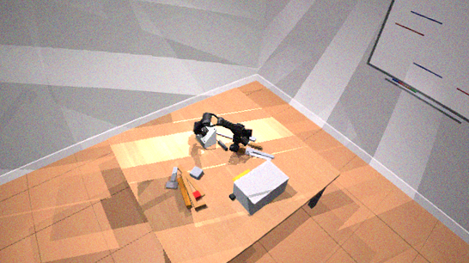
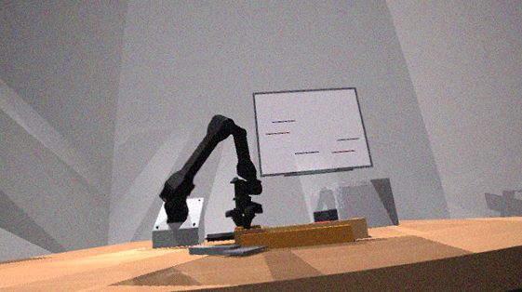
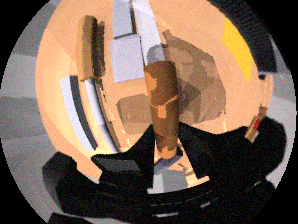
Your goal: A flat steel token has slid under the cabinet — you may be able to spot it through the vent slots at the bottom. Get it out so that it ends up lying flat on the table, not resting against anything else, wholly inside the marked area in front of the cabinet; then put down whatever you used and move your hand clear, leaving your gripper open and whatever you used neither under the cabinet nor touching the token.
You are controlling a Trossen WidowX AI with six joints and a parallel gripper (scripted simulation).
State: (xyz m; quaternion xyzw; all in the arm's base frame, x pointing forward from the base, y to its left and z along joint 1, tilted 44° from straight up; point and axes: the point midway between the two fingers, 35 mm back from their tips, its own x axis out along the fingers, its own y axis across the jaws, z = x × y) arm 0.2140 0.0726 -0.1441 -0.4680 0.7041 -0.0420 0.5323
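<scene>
Now: gripper tip 7 cm past the grey bar and 15 cm to the right of it. The rest, counted from my gripper tip: thin wooden stick (7 cm ahead, 42 cm to the right); red block (20 cm ahead, 45 cm to the right, 1 cm above); grey block (4 cm ahead, 36 cm to the right, 1 cm above).
</scene>
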